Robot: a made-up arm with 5 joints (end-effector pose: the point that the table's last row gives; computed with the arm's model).
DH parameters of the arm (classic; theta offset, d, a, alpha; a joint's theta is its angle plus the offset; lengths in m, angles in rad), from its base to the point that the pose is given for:
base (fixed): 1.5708 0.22 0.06 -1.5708
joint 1: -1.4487 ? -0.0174 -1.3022
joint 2: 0 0.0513 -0.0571 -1.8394
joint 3: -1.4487 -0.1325 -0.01 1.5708
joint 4: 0 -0.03 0.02 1.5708
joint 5: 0 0.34 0 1.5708
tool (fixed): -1.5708 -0.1 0 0
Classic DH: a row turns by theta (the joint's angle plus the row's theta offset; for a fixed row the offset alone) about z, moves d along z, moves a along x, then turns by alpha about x.
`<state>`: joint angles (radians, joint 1 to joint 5).
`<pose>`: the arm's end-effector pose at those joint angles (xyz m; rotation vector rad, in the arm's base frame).
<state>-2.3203 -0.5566 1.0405 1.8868 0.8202</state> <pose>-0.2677 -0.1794 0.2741 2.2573 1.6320 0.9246</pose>
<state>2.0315 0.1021 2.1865 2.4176 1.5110</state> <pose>0.0046 0.2350 0.2841 -0.4866 1.8483 -1.7692</pose>
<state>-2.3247 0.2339 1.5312 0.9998 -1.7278</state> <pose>-0.2257 -0.1839 0.0349 -0.6565 -1.0690 0.6506</pose>
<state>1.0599 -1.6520 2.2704 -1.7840 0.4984</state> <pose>0.0779 0.2492 -0.1209 -1.4787 1.4824 -1.9586</pose>
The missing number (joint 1, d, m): 0.0639
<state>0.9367 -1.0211 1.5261 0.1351 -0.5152</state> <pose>-0.3816 -0.1827 -0.0783 1.2943 0.0665 0.9154</pose>
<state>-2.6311 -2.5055 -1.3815 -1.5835 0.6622</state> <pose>-0.0971 0.3070 0.4120 0.4735 0.2165 -1.1378</pose>
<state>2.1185 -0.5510 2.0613 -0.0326 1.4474</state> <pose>-0.4089 -0.3157 0.3508 -1.3120 -0.0711 0.5956</pose>
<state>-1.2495 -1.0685 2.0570 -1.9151 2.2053</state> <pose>0.2351 0.2795 0.3686 -1.0818 1.2390 2.6310</pose>
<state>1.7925 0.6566 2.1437 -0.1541 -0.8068</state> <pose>-0.4732 0.2733 0.0534 0.9281 -0.4706 -0.2468</pose>
